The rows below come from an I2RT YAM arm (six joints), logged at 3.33 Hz.
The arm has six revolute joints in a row. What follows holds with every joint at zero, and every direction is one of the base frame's.
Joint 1 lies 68.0 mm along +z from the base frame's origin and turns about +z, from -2.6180 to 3.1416 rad.
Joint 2 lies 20.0 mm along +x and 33.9 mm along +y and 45.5 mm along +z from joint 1 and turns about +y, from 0.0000 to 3.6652 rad.
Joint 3 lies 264.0 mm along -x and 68.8 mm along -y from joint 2 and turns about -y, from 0.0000 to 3.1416 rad.
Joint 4 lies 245.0 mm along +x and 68.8 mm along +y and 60.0 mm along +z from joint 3 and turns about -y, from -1.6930 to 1.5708 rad.
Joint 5 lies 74.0 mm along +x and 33.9 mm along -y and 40.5 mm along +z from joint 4 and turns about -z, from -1.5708 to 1.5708 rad.
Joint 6 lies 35.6 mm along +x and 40.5 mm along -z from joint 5 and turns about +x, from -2.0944 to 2.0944 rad.
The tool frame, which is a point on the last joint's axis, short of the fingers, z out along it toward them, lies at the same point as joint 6; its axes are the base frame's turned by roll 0.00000, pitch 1.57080 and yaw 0.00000 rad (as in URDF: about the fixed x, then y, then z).
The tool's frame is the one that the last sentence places.
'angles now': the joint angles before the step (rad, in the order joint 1, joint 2, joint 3, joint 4, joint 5, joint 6). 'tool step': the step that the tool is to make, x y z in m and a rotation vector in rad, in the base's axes. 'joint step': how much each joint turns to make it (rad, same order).
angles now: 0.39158 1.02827 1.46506 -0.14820 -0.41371 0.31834
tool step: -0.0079 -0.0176 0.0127 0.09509 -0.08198 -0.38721
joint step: 0.00005 -0.03475 0.00004 0.06171 0.38419 -0.07593
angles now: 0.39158 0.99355 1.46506 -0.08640 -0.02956 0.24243
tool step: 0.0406 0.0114 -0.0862 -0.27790 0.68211 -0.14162
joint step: -0.00020 0.10640 -0.00040 -0.63099 0.13828 0.00107
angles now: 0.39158 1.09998 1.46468 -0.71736 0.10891 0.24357
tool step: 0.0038 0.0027 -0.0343 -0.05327 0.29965 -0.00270
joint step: 0.00010 0.05421 -0.00013 -0.24857 -0.02892 0.05843
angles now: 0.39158 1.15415 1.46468 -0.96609 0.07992 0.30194
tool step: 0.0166 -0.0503 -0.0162 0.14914 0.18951 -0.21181
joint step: -0.27296 0.03750 -0.00021 -0.10763 -0.17230 0.10312
